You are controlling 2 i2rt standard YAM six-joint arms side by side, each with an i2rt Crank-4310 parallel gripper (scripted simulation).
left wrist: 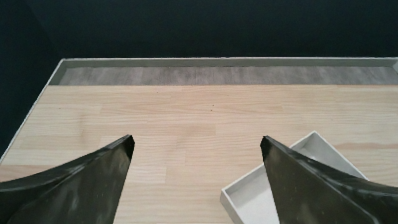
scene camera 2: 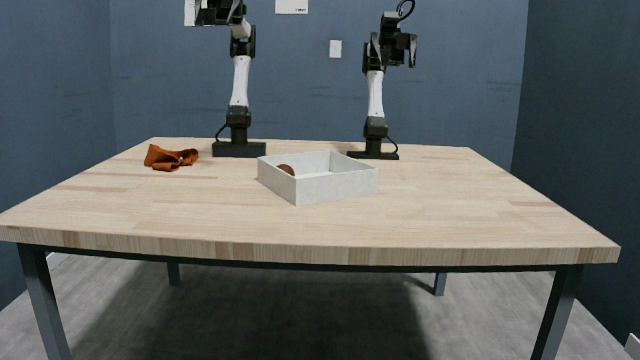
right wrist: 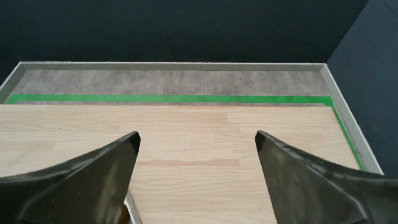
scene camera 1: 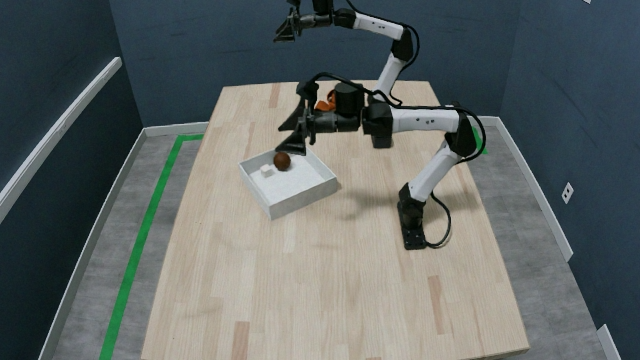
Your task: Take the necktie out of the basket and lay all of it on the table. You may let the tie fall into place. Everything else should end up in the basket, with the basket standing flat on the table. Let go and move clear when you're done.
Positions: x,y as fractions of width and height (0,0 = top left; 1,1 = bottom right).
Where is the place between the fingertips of the left gripper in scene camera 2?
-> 0.62,0.18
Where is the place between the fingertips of the right gripper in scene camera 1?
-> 0.43,0.10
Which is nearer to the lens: the white basket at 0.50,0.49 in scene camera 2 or the orange-brown necktie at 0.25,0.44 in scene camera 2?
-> The white basket.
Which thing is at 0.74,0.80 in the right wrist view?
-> The right gripper.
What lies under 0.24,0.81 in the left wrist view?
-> The left gripper.
